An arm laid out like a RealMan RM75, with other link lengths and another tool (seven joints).
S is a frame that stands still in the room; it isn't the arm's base.
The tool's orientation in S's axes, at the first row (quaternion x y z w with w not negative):
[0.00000 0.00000 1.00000 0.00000]
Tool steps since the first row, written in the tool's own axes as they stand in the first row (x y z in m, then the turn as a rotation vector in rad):
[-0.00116 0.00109 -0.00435 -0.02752 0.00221 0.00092]
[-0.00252 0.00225 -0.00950 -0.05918 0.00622 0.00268]
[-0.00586 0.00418 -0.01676 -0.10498 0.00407 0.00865]
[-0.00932 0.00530 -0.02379 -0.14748 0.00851 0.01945]
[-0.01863 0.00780 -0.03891 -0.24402 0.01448 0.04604]
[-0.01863 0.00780 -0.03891 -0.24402 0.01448 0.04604]
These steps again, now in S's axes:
[0.00116 -0.00109 -0.00435 0.02752 -0.00221 0.00092]
[0.00252 -0.00225 -0.00950 0.05918 -0.00622 0.00268]
[0.00586 -0.00418 -0.01676 0.10498 -0.00407 0.00865]
[0.00932 -0.00530 -0.02379 0.14748 -0.00851 0.01945]
[0.01863 -0.00780 -0.03891 0.24402 -0.01448 0.04604]
[0.01863 -0.00780 -0.03891 0.24402 -0.01448 0.04604]

